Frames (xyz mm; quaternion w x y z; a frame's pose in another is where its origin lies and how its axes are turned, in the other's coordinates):
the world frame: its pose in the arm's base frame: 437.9 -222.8 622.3 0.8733 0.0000 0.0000 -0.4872
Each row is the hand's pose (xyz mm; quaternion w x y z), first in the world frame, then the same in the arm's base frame.
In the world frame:
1: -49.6 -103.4 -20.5 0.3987 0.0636 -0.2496 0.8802
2: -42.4 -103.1 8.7 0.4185 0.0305 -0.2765 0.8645
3: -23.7 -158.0 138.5 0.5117 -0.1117 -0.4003 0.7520
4: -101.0 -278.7 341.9 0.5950 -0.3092 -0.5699 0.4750
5: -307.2 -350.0 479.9 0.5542 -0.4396 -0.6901 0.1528
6: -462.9 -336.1 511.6 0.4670 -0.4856 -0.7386 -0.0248
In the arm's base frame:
1: 323.9 -234.9 601.8 0.7770 -0.0661 -0.2490 0.5744
2: 327.9 -240.9 631.0 0.7867 -0.1081 -0.2563 0.5511
3: 291.0 -285.6 760.8 0.8132 -0.2926 -0.2952 0.4074
4: 147.7 -283.3 964.2 0.7510 -0.5477 -0.3470 0.1249
5: -21.3 -145.2 1102.2 0.5584 -0.7201 -0.3885 -0.1366
6: -91.2 -5.5 1133.9 0.3957 -0.7839 -0.4084 -0.2492

